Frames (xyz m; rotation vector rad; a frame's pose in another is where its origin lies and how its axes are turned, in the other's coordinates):
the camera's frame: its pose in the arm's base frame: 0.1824 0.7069 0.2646 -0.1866 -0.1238 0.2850
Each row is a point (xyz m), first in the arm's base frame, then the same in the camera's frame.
Working: the arm's base frame: its pose in the camera's frame: -0.4039 -0.5646 -0.3479 0.1866 0.1238 -0.2850

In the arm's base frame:
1: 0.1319 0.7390 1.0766
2: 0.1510 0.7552 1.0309
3: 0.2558 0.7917 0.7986
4: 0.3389 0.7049 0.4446
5: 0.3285 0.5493 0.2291
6: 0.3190 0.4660 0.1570
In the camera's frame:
1: 0.0382 -0.1186 0.8046
2: 0.0568 -0.0993 0.7599
3: 0.1451 -0.0465 0.5239
4: 0.1655 -0.0797 0.1521
5: 0.0900 -0.1805 -0.0822
6: 0.0500 -0.2421 -0.1648

